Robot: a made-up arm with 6 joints.
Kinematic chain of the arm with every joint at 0, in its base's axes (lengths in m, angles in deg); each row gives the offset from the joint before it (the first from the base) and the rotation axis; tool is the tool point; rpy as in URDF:
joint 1: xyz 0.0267 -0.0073 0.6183 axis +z
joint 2: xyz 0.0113 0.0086 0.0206 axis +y
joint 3: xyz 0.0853 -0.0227 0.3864 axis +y
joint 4: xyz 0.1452 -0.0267 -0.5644 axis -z
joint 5: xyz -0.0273 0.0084 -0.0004 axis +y
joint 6: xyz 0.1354 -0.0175 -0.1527 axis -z
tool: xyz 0.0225 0.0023 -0.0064 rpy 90 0 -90
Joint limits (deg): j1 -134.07..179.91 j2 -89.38..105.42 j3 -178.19..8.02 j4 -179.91..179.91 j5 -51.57..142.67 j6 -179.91..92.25
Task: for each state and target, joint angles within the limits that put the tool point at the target. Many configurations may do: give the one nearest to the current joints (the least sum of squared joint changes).
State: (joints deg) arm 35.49 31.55 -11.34 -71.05 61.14 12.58
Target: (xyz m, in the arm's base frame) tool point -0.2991 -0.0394 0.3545
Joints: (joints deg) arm -5.80 67.92 6.92 -71.95 43.32 11.94
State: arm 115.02 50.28 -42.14 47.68 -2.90 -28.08
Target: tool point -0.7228 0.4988 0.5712
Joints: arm 154.16 24.00 -63.73 41.00 -4.44 -29.08
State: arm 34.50 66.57 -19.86 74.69 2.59 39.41
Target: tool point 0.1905 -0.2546 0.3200
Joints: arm 78.74 79.39 -2.88 79.90 -16.99 37.97
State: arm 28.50 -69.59 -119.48 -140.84 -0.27 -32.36
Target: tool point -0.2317 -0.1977 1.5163
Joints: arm 42.66 -73.86 -103.96 -148.97 -12.13 -33.13
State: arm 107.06 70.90 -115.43 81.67 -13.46 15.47
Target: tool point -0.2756 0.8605 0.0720
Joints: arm 120.92 83.05 -113.69 80.74 -5.77 15.36
